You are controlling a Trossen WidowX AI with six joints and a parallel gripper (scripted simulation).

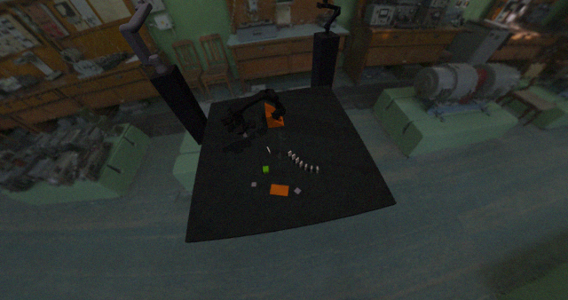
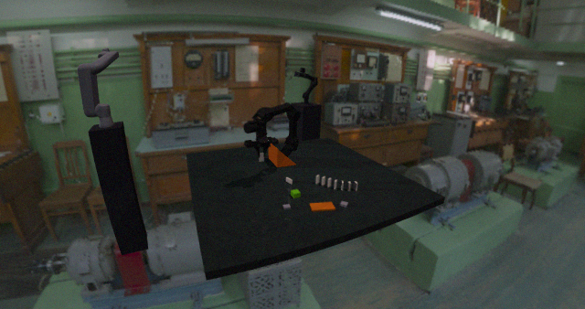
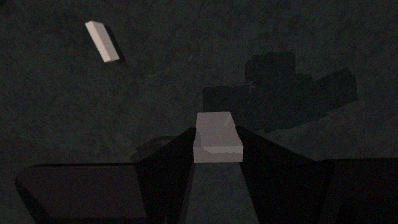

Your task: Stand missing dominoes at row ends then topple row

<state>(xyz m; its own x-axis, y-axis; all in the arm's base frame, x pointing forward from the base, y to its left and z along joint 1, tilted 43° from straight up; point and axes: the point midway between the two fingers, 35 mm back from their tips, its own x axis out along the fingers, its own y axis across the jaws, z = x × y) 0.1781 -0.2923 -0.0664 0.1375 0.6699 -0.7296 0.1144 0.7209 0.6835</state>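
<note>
My gripper tip is 240 mm short of the green cube, 140 mm above it and 80 mm to the right of it. Also, from my gripper tip: flat orange plate (410 mm ahead, 150 mm below, 130 mm to the left).
</note>
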